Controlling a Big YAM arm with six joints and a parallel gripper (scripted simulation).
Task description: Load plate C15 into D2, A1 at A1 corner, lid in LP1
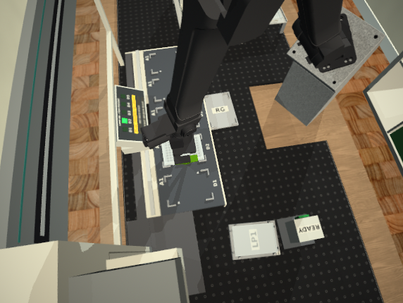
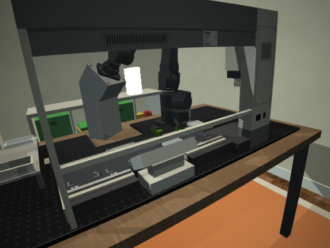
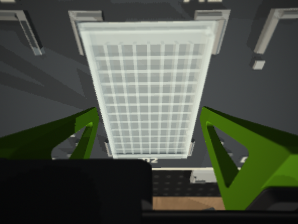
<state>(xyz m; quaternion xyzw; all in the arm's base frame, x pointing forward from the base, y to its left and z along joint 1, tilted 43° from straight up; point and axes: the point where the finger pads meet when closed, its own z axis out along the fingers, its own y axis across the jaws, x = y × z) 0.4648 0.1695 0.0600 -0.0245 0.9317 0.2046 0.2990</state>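
Right now my hand is 10 mm short of the sample plate and 10 mm above it. Also, from my hand: lid park LP1: 220 mm behind, 270 mm to the left, 60 mm below; then clear plate lid: 220 mm behind, 270 mm to the left, 50 mm below; then regrip nest RG: 120 mm behind, 180 mm to the right, 60 mm below.
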